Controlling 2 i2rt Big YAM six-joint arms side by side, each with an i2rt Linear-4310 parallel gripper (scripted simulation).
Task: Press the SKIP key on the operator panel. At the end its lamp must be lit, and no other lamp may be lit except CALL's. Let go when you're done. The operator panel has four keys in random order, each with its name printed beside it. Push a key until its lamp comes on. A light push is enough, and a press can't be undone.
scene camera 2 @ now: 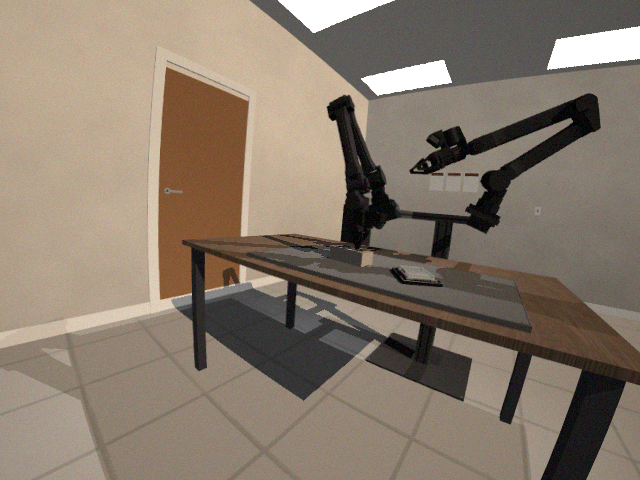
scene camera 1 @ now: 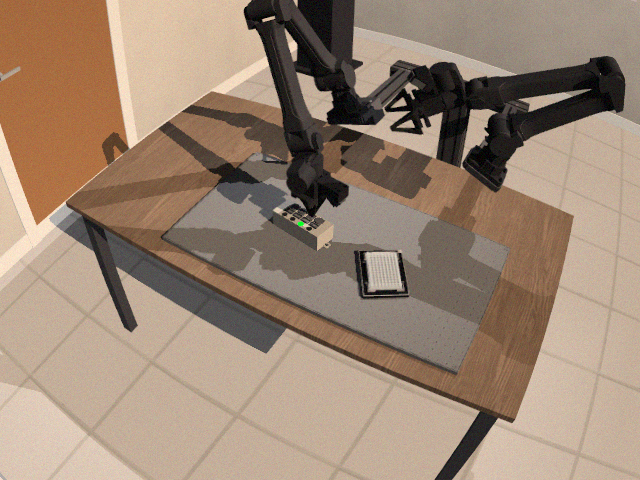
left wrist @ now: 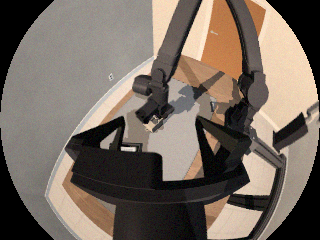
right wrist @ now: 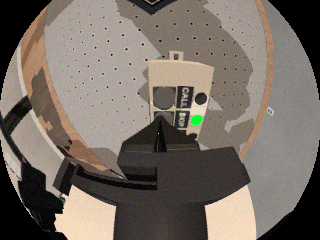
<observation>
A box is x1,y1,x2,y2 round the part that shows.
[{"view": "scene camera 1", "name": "my left gripper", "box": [384,88,446,134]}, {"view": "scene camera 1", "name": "white ribbed block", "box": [365,251,401,290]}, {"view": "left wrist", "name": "my left gripper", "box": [64,116,251,239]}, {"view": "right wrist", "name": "my right gripper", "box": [69,116,250,239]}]
</observation>
